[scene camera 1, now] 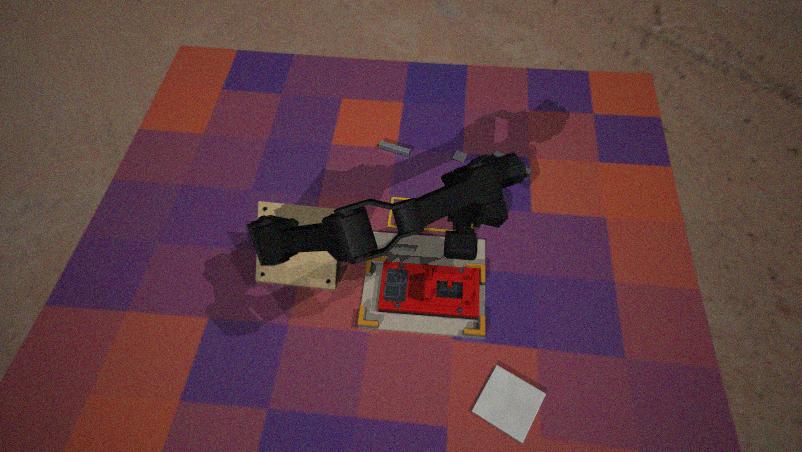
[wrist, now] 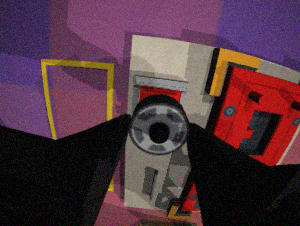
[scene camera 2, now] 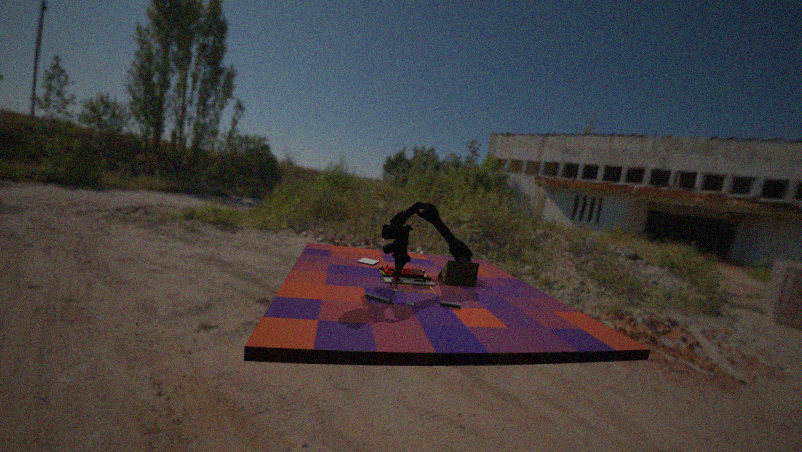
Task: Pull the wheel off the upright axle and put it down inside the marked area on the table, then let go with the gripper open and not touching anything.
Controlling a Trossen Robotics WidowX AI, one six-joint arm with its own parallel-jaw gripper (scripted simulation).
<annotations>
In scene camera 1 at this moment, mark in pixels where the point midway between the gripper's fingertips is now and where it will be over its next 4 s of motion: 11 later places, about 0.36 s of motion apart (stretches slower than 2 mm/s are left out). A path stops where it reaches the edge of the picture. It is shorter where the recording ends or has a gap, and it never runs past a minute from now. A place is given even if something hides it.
My gripper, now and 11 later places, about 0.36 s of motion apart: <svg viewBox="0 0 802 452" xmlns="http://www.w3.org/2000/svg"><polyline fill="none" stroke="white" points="458,238 458,237 458,237 458,236 459,235 459,233 459,233 459,230 459,219 443,194 433,185 434,193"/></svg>
</annotations>
